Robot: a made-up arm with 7 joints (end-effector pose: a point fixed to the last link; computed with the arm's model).
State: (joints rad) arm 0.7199 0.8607 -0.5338 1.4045 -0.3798 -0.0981 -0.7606
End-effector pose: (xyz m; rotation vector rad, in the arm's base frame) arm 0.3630 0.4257 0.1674 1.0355 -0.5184 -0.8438
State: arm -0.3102 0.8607 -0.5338 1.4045 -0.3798 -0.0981 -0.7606
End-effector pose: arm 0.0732 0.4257 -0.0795 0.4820 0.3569 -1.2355
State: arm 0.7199 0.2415 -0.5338 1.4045 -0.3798 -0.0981 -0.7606
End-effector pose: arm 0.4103 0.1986 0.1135 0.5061 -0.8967 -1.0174
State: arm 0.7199 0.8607 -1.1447 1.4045 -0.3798 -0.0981 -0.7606
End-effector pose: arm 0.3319 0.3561 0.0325 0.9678 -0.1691 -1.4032
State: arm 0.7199 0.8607 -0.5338 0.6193 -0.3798 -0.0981 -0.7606
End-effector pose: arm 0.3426 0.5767 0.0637 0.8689 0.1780 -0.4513
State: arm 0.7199 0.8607 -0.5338 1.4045 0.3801 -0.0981 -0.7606
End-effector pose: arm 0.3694 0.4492 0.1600 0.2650 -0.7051 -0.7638
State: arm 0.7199 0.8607 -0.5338 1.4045 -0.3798 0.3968 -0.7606
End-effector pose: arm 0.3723 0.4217 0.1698 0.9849 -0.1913 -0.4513
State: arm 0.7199 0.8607 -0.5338 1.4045 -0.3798 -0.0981 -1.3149
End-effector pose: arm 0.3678 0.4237 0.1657 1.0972 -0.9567 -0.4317
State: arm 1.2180 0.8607 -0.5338 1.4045 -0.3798 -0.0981 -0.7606
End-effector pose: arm 0.3822 0.4257 0.3570 1.2503 -0.9371 -0.5806
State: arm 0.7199 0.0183 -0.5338 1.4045 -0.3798 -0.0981 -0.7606
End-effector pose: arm 0.4037 0.1122 0.1210 0.3021 -1.0209 -1.0640
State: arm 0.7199 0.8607 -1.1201 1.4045 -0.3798 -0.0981 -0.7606
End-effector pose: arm 0.3348 0.3579 0.0378 0.9720 -0.1841 -1.3814
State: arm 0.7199 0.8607 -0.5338 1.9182 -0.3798 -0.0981 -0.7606
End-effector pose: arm 0.3003 0.3371 0.2240 1.0937 -0.9985 -1.0802
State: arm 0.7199 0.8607 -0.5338 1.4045 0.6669 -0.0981 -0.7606
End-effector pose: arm 0.3722 0.4554 0.1530 -0.0267 -0.7558 -0.7144
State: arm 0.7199 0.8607 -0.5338 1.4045 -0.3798 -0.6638 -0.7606
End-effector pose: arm 0.3564 0.4350 0.1643 1.0416 -0.9025 -1.2924
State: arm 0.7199 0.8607 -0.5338 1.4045 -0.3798 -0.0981 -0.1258
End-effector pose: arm 0.3597 0.4278 0.1723 0.8946 0.0185 -1.2583
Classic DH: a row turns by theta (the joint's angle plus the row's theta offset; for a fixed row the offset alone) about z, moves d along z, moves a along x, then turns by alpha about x. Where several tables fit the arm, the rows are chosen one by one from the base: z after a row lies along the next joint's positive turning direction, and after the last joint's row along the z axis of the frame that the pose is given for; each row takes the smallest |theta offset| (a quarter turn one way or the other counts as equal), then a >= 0, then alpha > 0; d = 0 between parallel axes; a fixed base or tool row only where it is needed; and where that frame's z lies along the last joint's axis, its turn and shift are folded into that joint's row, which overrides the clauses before.
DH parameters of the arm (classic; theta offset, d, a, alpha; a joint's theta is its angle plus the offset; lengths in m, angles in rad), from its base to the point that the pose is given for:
base (fixed): 0 0.3 0 1.5708
joint 1: -1.5708 -0.2 0.02 -1.5708
joint 2: 1.5708 -0.04 0.03 -1.5708
joint 3: -1.5708 -0.34 0.02 1.5708
joint 4: 0 0.02 -0.02 -1.5708
joint 5: 0 -0.25 -0.01 -1.5708
joint 6: -1.5708 0.04 0 1.5708
joint 7: -0.0493 -0.0193 0.01 -2.5086
tool (fixed): 1.9193 0.0008 0 0

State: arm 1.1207 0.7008 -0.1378 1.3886 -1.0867 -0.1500 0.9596
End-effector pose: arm 0.3658 0.4218 0.3664 0.9714 0.7814 -0.9981
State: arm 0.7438 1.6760 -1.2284 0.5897 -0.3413 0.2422 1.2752
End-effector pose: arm 0.0815 0.7553 0.2667 -0.8511 1.8602 -0.0637
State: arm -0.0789 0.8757 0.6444 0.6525 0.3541 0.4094 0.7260
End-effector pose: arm 0.0439 0.7181 0.0304 -1.0319 0.0086 -0.4840
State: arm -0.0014 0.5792 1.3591 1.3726 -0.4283 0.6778 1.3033
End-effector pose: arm -0.0038 0.6658 0.1255 -0.8739 -0.1044 -0.6109
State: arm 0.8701 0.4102 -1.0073 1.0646 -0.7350 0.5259 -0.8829
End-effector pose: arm 0.4471 0.2159 0.0399 1.3116 -0.1082 -0.6823
